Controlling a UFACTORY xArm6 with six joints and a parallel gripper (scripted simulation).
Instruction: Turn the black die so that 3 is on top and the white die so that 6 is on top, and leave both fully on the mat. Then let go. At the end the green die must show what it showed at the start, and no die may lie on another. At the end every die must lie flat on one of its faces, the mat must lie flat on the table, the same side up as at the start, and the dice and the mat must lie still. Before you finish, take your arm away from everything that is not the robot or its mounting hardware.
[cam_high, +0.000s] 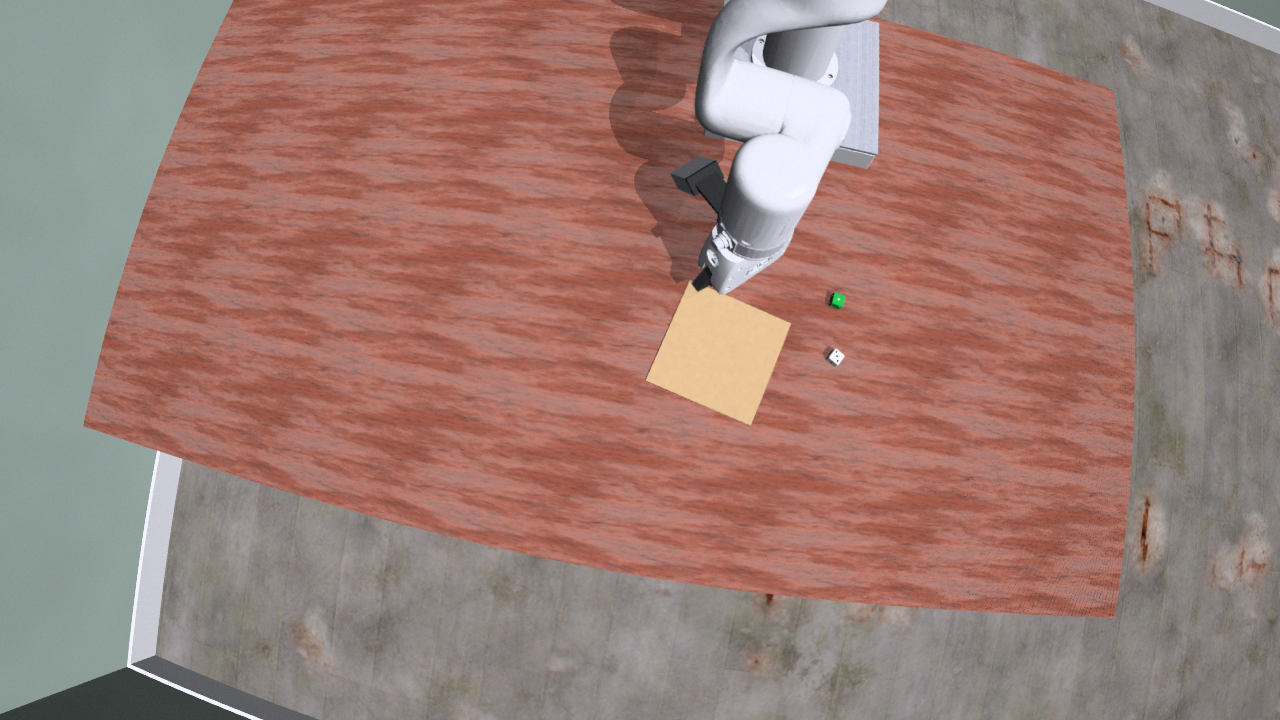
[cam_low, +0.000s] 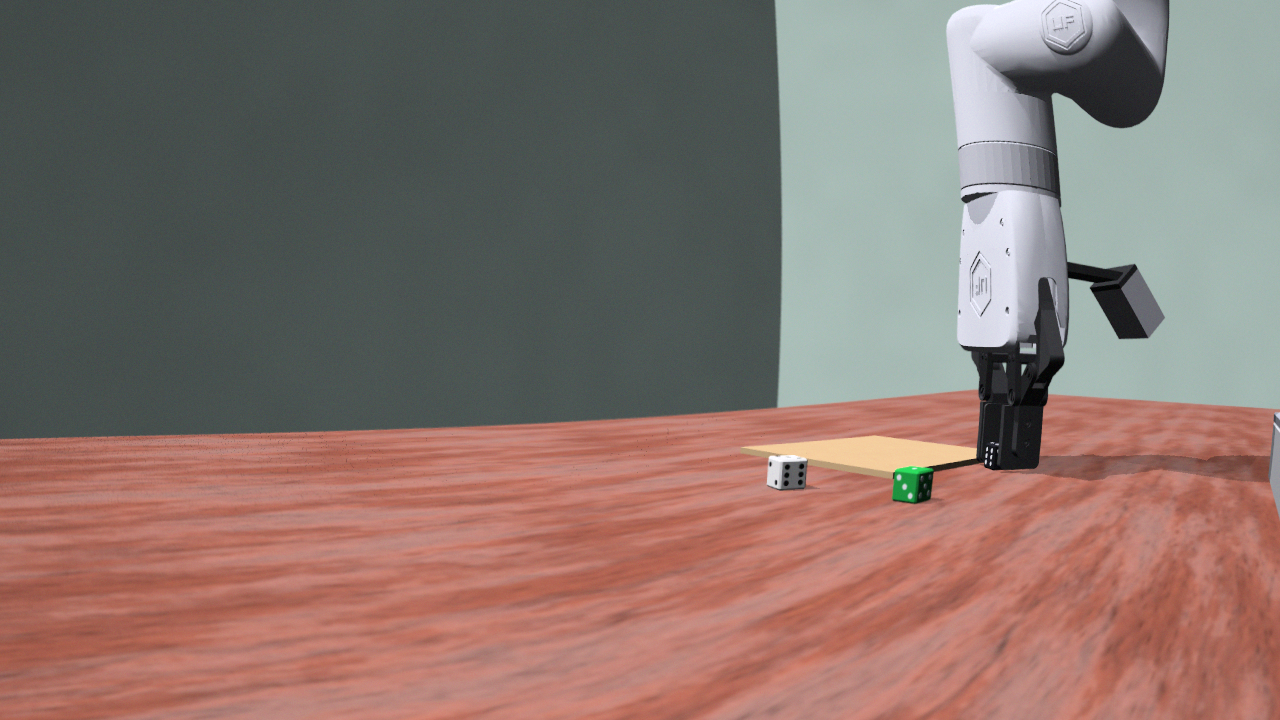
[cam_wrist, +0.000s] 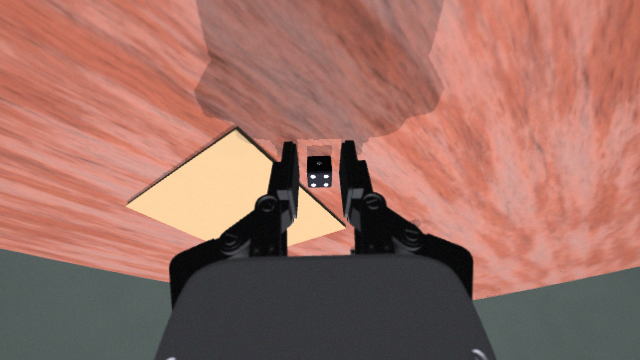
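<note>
My gripper is now 1 cm short of the black die and 1 cm above it. From my hand the other things lie so: green die (14 cm to the left, 3 cm ahead, 1 cm below); white die (13 cm to the left, 10 cm ahead, 1 cm below); tan mat (10 cm ahead, 2 cm to the right, 2 cm below).
</note>
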